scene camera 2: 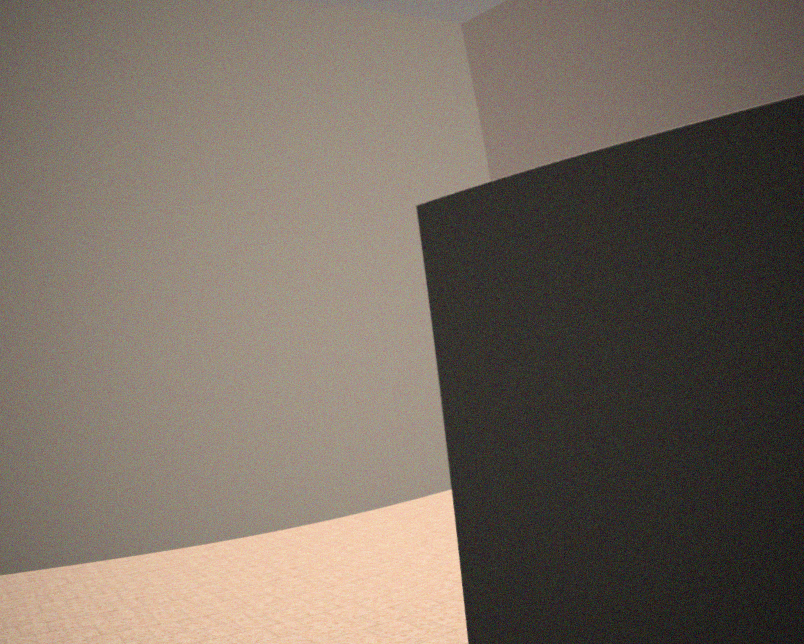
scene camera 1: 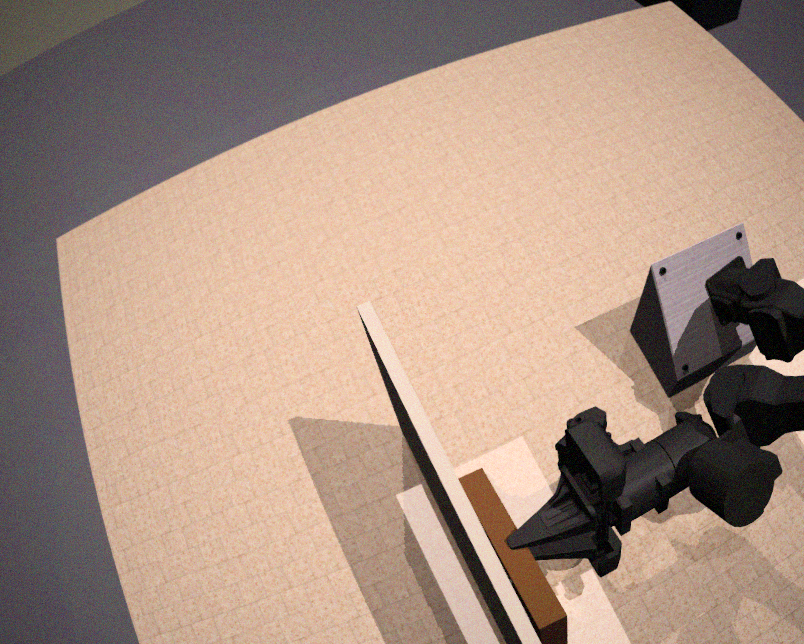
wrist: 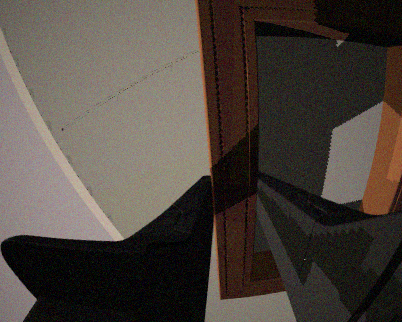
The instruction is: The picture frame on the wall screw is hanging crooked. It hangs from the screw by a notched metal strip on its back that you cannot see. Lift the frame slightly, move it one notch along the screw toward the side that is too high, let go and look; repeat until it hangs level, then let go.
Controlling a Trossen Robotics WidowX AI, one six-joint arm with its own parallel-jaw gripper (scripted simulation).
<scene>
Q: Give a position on a wall panel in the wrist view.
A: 122, 95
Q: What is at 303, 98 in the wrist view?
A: A brown wooden picture frame.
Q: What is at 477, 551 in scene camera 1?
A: A wall panel.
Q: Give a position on a wall panel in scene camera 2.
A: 611, 330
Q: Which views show my gripper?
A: Scene camera 1 and the wrist view only.
</scene>
